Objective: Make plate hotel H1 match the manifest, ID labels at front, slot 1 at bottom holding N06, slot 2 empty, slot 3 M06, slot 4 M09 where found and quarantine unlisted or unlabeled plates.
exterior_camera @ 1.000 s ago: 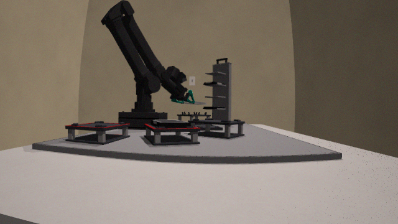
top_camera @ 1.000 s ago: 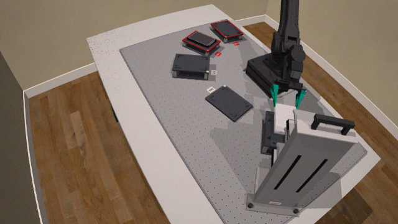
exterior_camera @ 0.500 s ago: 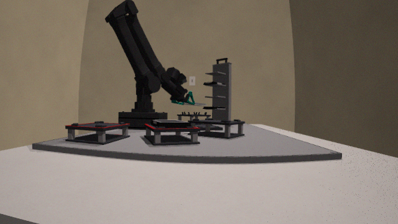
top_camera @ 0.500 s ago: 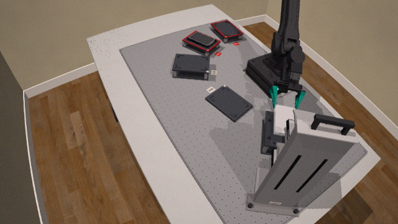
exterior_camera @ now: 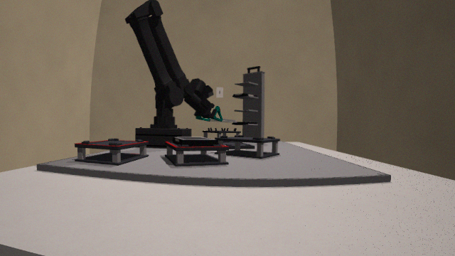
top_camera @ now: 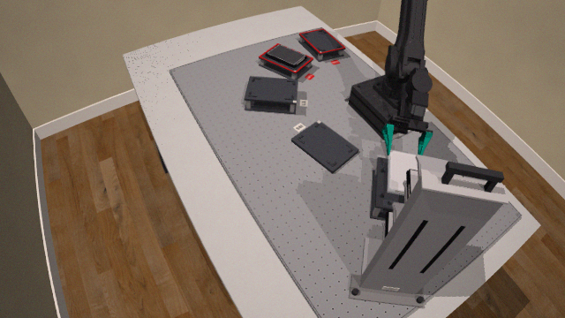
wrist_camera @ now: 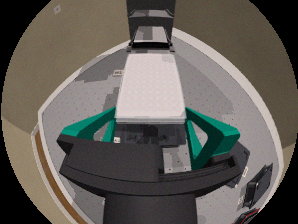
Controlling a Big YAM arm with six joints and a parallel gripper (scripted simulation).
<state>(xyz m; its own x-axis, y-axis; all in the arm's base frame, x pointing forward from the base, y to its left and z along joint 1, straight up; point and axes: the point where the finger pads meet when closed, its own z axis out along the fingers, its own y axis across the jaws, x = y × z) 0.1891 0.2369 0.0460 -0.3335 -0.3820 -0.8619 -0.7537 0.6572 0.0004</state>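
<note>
Now: the white plate 40 mm ahead of my hand and 40 mm to the left of it. Also, from my hand: H1 deck label: 50 mm ahead, 210 mm to the left, 120 mm below; then plate hotel H1: 210 mm ahead, 240 mm to the left, 90 mm above; then red-rimmed quarantine nest: 190 mm behind, 650 mm to the right, 80 mm below.
</note>
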